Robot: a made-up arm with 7 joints.
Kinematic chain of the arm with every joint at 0, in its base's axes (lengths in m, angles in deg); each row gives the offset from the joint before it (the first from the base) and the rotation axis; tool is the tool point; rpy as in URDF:
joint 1: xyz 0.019 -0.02 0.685 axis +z
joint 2: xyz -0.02 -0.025 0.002 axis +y
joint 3: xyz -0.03 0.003 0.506 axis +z
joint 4: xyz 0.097 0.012 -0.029 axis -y
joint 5: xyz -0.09 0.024 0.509 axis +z
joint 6: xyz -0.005 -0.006 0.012 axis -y
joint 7: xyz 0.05 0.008 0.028 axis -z
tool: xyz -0.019 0 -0.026 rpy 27.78 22.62 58.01
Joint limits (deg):
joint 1: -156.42..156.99
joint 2: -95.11..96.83
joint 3: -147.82..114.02
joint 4: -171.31..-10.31
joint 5: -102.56..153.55
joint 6: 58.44..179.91
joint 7: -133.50..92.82
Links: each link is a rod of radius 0.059 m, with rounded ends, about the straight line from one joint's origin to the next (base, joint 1, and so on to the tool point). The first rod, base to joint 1, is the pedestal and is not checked.
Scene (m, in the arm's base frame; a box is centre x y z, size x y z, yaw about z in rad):
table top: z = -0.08
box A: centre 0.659 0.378 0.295 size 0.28 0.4 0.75 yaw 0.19
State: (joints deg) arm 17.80 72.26 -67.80 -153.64 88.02 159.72 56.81
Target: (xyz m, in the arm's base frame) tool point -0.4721 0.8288 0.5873
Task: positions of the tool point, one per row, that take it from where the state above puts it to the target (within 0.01 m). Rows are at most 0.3 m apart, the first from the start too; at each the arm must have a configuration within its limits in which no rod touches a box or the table.
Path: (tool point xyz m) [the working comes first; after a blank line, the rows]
Joints at the target: 133.97 73.45 -28.28 -52.33 75.86 143.19 63.91
Straight joint move there: touches box A.

1: 0.3780 -0.4103 0.6857
2: 0.5337 -0.3215 0.8265
3: 0.6271 -0.1431 0.9838
4: 0.6158 0.0910 1.1349
5: 0.4815 0.3262 1.2577
6: 0.5406 0.4440 1.1632
7: 0.5428 0.5792 1.0484
8: 0.4811 0.7140 0.9253
9: 0.3570 0.8290 0.8067
10: 0.1805 0.9067 0.7050
11: -0.0314 0.9348 0.6305
12: -0.2563 0.9078 0.5901
13: -0.4721 0.8288 0.5873

